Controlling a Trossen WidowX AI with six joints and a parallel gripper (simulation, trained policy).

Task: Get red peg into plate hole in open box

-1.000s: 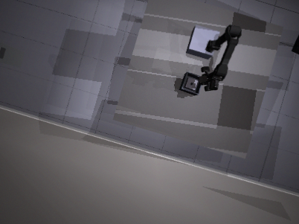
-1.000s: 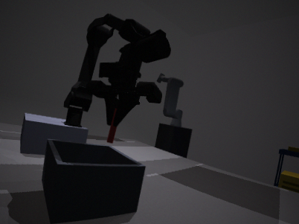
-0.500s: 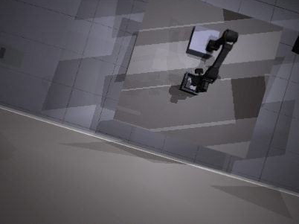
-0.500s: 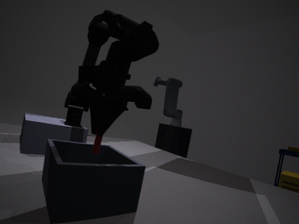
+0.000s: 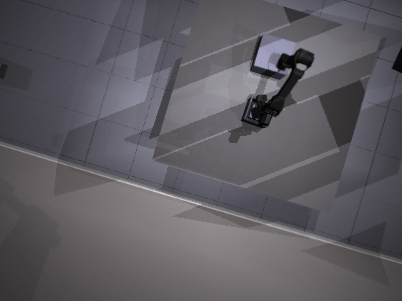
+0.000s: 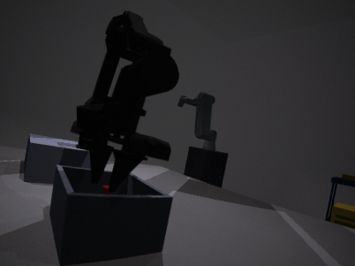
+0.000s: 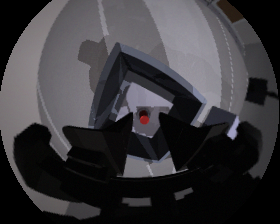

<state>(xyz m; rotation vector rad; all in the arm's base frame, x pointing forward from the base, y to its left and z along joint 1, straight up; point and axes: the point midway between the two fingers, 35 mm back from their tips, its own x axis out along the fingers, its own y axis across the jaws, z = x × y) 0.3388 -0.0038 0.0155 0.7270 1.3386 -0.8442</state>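
Right now the red peg is 40 mm below my gripper tip, 10 mm to the left of it and 10 mm behind it. The rest, counted from my gripper tip: plate 40 mm below, 10 mm to the left, 10 mm behind; dark box 60 mm below, 10 mm to the left, 10 mm behind.
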